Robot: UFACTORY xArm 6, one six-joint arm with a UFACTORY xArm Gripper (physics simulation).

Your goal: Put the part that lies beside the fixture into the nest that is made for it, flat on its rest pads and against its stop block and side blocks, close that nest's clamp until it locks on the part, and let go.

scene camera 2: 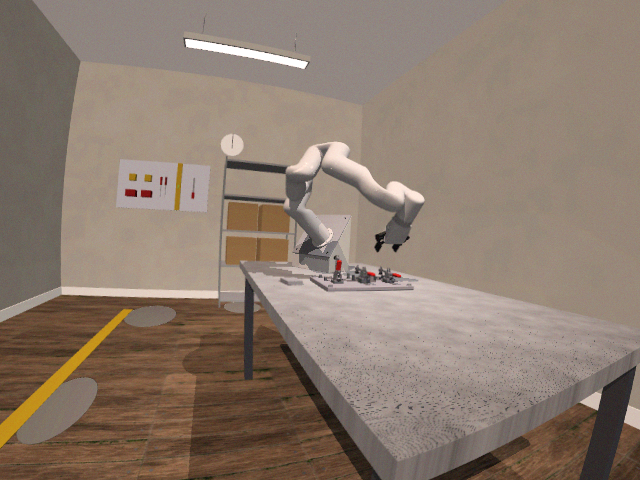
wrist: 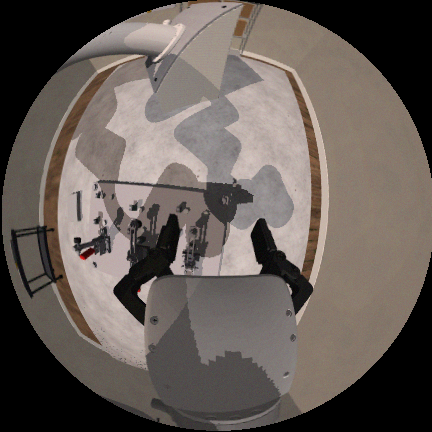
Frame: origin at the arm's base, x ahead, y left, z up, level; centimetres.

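Seen in the pictures: gripper, fingertip midpoint: (scene camera 2: 385, 249) (wrist: 216, 224); arm's base, origin of the base link: (scene camera 2: 322, 238) (wrist: 167, 42).
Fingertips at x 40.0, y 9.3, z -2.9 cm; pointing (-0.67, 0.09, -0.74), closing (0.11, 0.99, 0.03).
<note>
Offsets run from my fingertips to a thing's top centre. "pt": to the spot under its first point. Level surfaces: height alone.
The part {dx -5.0, dy -40.6, dz -12.4 cm} (scene camera 2: 292, 281) (wrist: 78, 205), a flat grey piece, lies on the table beside the fixture plate {dx +3.9, dy -15.0, dz -12.4 cm} (scene camera 2: 369, 288) (wrist: 125, 191). The plate carries three toggle clamps with red handles. The clamp nearest the part {pt dx +6.5, dy -27.3, dz -9.8 cm} (scene camera 2: 337, 276) (wrist: 102, 244) has its red handle raised in the scene view. The middle clamp {dx +6.8, dy -15.5, dz -6.2 cm} (scene camera 2: 366, 276) (wrist: 134, 240) and the far clamp {dx +8.8, dy -4.7, dz -6.7 cm} (scene camera 2: 387, 275) (wrist: 191, 256) have handles lying low. My gripper (scene camera 2: 387, 249) (wrist: 216, 224) is open and empty, tilted, well above the plate's far side. Its left finger hides some of the plate in the wrist view; nest details are too small to tell.
The robot's base mount (scene camera 2: 316, 261) (wrist: 195, 75) stands on the table {dz -13.9 cm} (scene camera 2: 439, 351) (wrist: 155, 145) behind the fixture. A wall lies beyond the table's right side. A shelf with boxes (scene camera 2: 242, 215) stands behind. Arm shadows fall across the plate and table.
</note>
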